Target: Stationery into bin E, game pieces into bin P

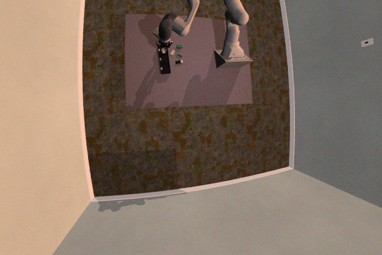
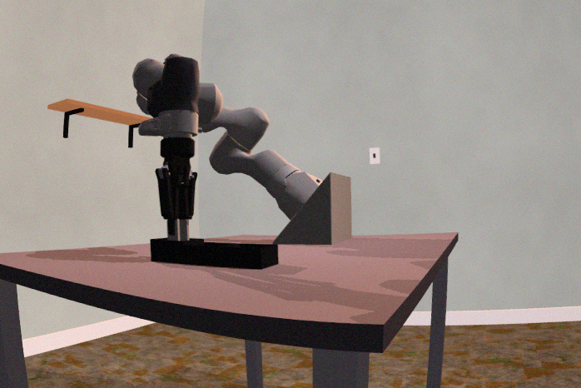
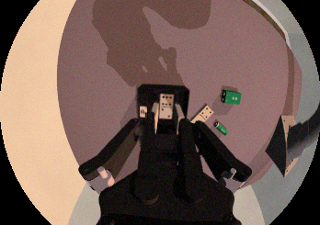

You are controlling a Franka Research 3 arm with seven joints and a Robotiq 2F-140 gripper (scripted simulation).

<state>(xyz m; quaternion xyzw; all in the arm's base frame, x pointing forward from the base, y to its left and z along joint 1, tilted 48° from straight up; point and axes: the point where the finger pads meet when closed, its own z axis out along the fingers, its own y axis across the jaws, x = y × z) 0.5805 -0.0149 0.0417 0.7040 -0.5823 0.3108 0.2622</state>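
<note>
Right now my hand is 80 mm past the white spotted piece, 50 mm above it and 10 mm to the right of it. The rest, counted from my hand: green cylinder: 140 mm behind, 50 mm below, 30 mm to the left; then flat green block: 130 mm behind, 50 mm to the right, 50 mm below; then black bin row: 80 mm to the left, 30 mm below.
</note>
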